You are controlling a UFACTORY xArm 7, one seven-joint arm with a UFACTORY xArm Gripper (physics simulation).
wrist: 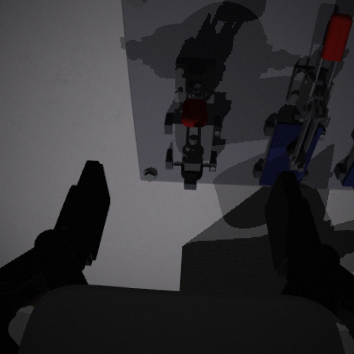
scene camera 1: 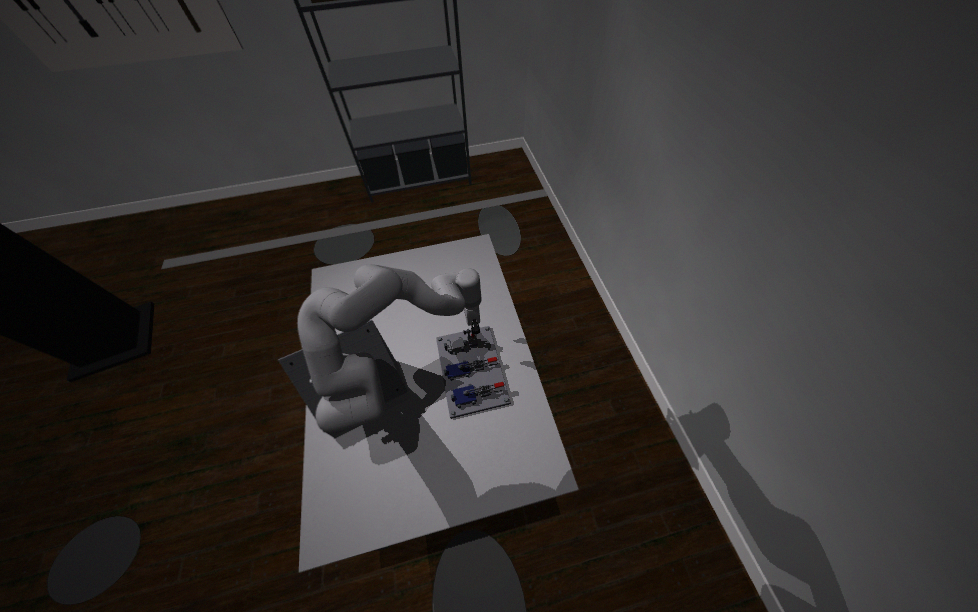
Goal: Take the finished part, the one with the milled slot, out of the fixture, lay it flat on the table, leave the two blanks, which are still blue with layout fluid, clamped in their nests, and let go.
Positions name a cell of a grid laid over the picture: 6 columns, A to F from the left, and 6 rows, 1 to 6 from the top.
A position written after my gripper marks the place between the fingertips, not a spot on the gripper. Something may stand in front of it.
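Through the wrist view I see a blue blank (wrist: E3) and a finished part (wrist: D3), and my own gripper (wrist: D4) is visible there as well.
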